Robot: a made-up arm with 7 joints. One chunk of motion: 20 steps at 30 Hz.
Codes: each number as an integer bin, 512 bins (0 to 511) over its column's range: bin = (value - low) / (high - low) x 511, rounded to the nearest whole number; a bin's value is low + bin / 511 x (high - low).
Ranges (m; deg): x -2.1..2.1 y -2.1..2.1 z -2.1..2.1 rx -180..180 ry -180..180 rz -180..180
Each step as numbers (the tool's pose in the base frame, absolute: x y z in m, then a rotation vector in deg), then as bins.
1 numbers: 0.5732 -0.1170 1.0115 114.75 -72.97 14.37
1 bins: 325 241 379 418 152 276
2 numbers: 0.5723 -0.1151 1.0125 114.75 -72.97 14.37
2 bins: 325 241 379 418 152 276
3 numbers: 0.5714 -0.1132 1.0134 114.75 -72.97 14.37
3 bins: 325 242 379 418 152 276
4 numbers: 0.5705 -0.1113 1.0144 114.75 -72.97 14.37
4 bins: 325 242 379 418 152 276
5 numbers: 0.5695 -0.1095 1.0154 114.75 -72.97 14.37
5 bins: 325 242 379 418 152 276
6 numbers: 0.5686 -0.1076 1.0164 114.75 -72.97 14.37
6 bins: 325 242 379 418 152 276
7 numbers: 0.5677 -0.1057 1.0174 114.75 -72.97 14.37
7 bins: 325 243 379 418 152 276
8 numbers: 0.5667 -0.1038 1.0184 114.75 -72.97 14.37
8 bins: 324 243 379 418 152 276
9 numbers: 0.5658 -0.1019 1.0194 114.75 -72.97 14.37
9 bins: 324 243 380 418 152 276
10 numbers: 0.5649 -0.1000 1.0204 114.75 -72.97 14.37
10 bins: 324 243 380 418 152 276
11 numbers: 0.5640 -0.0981 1.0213 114.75 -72.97 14.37
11 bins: 324 244 380 418 152 276
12 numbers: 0.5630 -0.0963 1.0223 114.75 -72.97 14.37
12 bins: 324 244 380 418 152 276
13 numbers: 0.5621 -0.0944 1.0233 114.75 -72.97 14.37
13 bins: 324 244 380 418 152 276
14 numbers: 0.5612 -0.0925 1.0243 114.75 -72.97 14.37
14 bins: 324 244 380 418 152 276
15 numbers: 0.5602 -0.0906 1.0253 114.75 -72.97 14.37
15 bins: 324 244 380 418 152 276
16 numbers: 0.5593 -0.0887 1.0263 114.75 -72.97 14.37
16 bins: 324 245 380 418 152 276
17 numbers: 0.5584 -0.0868 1.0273 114.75 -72.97 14.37
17 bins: 323 245 380 418 152 276
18 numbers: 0.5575 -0.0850 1.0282 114.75 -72.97 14.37
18 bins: 323 245 381 418 152 276
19 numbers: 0.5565 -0.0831 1.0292 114.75 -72.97 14.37
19 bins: 323 245 381 418 152 276
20 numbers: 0.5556 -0.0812 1.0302 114.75 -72.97 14.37
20 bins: 323 246 381 418 152 276
